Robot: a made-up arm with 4 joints. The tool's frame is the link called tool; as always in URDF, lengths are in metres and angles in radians.
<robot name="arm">
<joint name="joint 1" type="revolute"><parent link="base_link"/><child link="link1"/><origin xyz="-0.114 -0.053 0.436" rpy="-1.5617 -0.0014 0.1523"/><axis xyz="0 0 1"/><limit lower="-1.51" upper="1.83" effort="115" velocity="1.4"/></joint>
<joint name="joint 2" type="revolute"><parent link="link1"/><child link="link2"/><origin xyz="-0.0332 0.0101 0.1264" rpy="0.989 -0.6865 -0.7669"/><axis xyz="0 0 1"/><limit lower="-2.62" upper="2.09" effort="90" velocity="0.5"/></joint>
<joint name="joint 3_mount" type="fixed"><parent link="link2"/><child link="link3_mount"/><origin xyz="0.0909 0.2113 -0.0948" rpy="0 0 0"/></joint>
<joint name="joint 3" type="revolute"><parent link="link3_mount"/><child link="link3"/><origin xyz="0.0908 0.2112 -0.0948" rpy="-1.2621 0.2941 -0.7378"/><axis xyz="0 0 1"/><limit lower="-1.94" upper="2.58" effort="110" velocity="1.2"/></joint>
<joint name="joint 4" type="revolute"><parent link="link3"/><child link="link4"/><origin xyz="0.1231 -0.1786 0.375" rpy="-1.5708 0 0.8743"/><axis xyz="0 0 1"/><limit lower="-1.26" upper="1.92" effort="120" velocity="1.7"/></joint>
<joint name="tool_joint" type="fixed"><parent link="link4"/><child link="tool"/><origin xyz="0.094 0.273 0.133" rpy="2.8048 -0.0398 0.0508"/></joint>
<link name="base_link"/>
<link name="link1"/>
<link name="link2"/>
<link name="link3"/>
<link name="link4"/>
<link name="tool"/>
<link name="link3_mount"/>
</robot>
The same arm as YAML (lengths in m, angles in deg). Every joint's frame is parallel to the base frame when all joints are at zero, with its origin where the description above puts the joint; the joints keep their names.
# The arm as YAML. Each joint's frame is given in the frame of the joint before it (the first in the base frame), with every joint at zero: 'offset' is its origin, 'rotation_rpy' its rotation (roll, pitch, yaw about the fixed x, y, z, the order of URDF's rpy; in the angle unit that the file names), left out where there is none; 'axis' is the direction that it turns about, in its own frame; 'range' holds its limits. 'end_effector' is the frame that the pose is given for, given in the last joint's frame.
length_unit: m
angle_unit: deg
chain:
  - id: joint 1
    offset: [-0.114, -0.053, 0.436]
    axis: [-0.151698, 0.988385, 0.0091]
    range: [-86.52, 104.85]
  - id: joint 2
    offset: [-0.052, 0.12, -0.009]
    axis: [-0.88541, 0.290803, 0.362604]
    range: [-150.11, 119.75]
  - id: joint 3
    offset: [0.209, 0.346, -0.29]
    axis: [0.0, 1.0, 0.0]
    range: [-111.15, 147.82]
  - id: joint 4
    offset: [-0.058, 0.375, 0.209]
    axis: [0.0, 0.0, -1.0]
    range: [-72.19, 110.01]
end_effector:
  offset: [0.094, -0.273, -0.133]
  rotation_rpy: [-19.3, 2.28, -2.91]

